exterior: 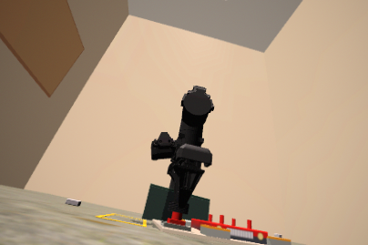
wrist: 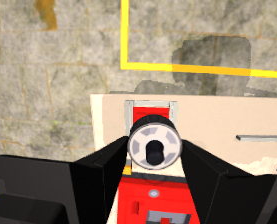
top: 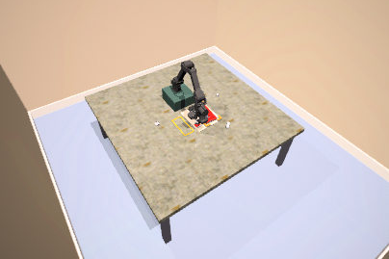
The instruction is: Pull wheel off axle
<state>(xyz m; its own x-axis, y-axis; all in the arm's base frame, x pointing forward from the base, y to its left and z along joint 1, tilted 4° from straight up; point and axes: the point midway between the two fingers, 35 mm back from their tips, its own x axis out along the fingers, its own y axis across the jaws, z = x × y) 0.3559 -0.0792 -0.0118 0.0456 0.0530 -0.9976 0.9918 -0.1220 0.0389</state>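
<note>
The black tyre lies right at my gripper tip.
</note>
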